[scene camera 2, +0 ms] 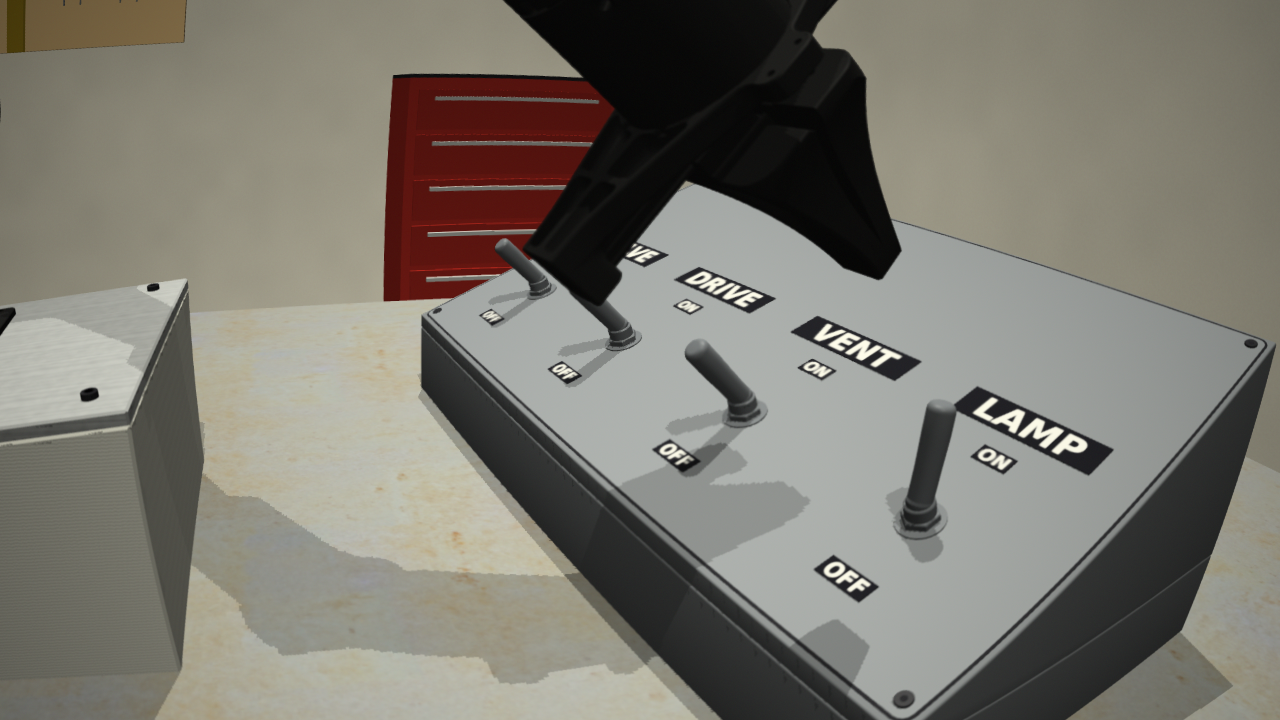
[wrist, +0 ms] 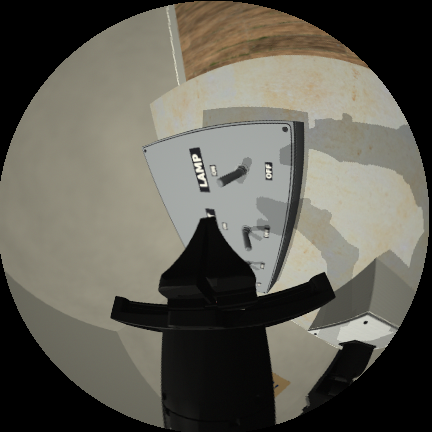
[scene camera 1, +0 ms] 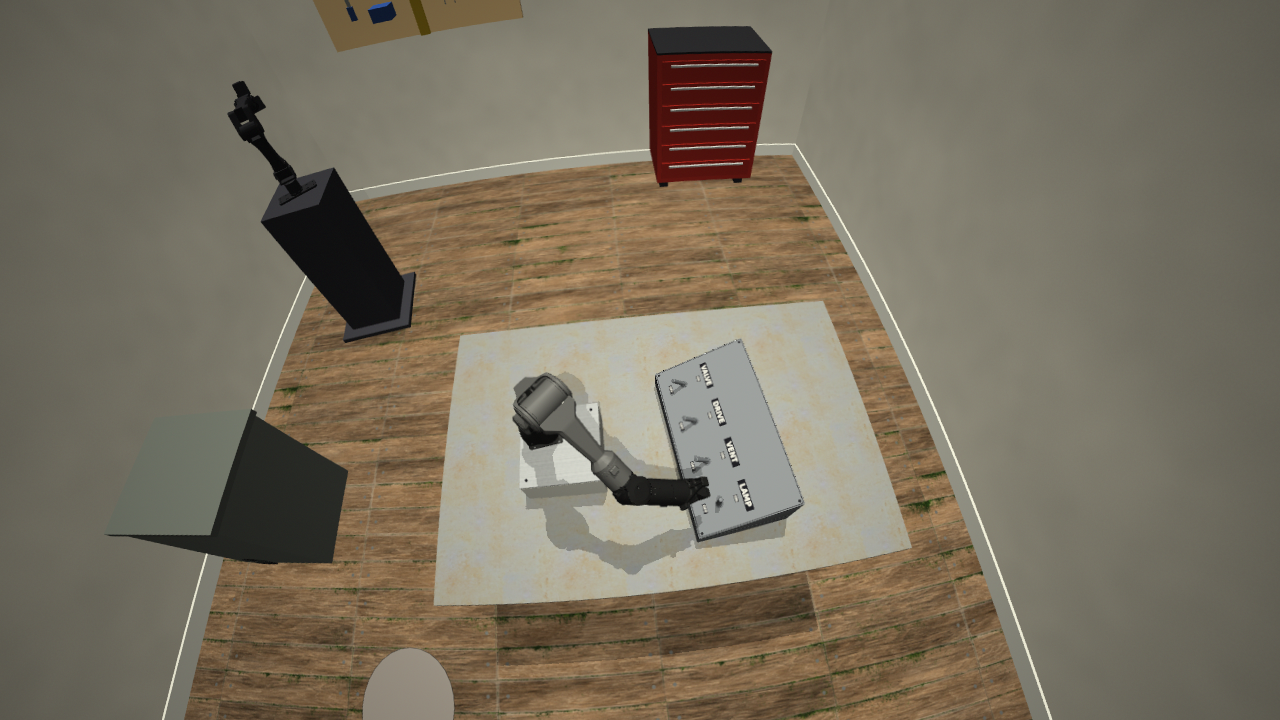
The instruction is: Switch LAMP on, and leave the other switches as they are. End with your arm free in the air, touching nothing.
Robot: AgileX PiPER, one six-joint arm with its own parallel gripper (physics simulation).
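Note:
The grey sloped panel [scene camera 1: 765, 438] [scene camera 2: 1029, 344] [wrist: 172, 157] carries four switches. The LAMP lever [scene camera 1: 719, 501] [scene camera 2: 931, 456] [wrist: 232, 176] leans toward its ON label. The VENT lever [scene camera 1: 699, 463] [scene camera 2: 723, 380] [wrist: 247, 241], the DRIVE lever [scene camera 1: 687, 422] [scene camera 2: 614, 322] and the VALVE lever [scene camera 1: 677, 385] [scene camera 2: 521, 265] lean toward OFF. My gripper [scene camera 1: 703, 488] [scene camera 2: 881, 270] [wrist: 209, 224] is shut and empty. It hangs over the panel on the VENT side of the LAMP lever, apart from that lever, and hides part of the VENT label in the wrist view.
My arm's white base block [scene camera 1: 559, 465] [scene camera 2: 80, 519] [wrist: 380, 330] stands beside the panel on the pale mat [scene camera 1: 850, 501]. A red drawer cabinet [scene camera 1: 707, 116] [scene camera 2: 465, 165], a black pedestal [scene camera 1: 335, 259] with another arm, and a dark box [scene camera 1: 286, 488] stand farther off.

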